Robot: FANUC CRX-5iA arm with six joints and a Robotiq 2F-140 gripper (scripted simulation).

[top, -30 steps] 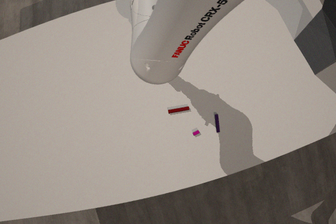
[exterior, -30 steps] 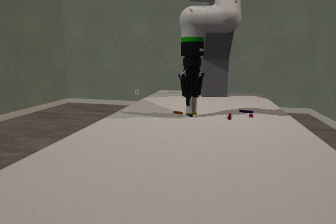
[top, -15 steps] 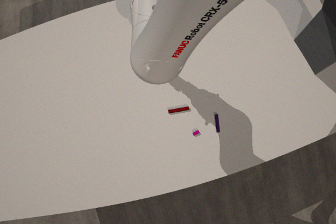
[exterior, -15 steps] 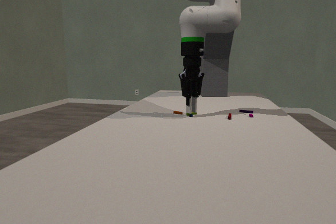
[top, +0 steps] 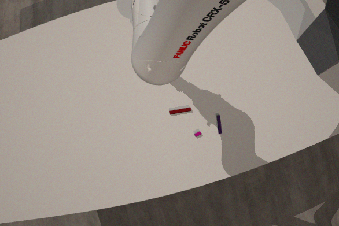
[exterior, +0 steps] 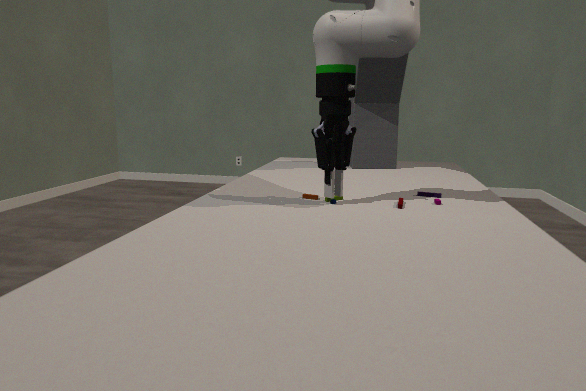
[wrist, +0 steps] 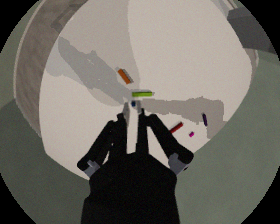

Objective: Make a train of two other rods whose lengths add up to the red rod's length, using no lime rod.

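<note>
Now: the blue rod 50 mm below my hand. Also, from my hand: red rod: 160 mm to the left, 50 mm below, 20 mm behind; then lime rod: 50 mm below, 30 mm behind; then orange rod: 60 mm to the right, 50 mm below, 40 mm behind.
</note>
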